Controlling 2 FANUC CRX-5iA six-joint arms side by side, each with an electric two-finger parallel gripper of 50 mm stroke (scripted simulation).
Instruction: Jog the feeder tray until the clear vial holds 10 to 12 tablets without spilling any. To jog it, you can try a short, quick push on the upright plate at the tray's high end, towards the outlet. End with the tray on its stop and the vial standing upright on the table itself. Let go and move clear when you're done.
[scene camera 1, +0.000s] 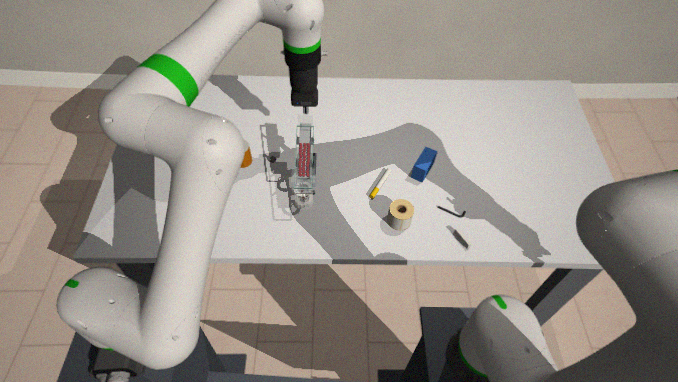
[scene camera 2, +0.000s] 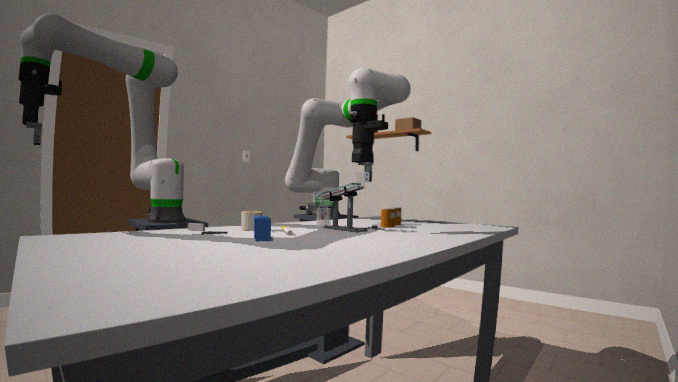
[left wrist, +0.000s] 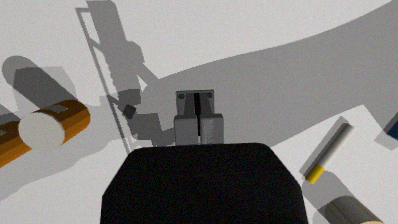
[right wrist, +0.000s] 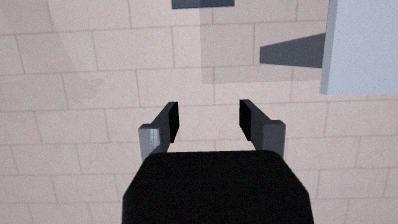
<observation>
In view: my left gripper (scene camera 2: 368, 181), my right gripper (scene camera 2: 36, 144) and a yellow-tipped marker (left wrist: 348, 130).
My left gripper shows as well in scene camera 1 (scene camera 1: 305, 111) and in the left wrist view (left wrist: 197, 106). My right gripper also shows in the right wrist view (right wrist: 208, 113). The right wrist view misses the yellow-tipped marker: it is out of frame.
</observation>
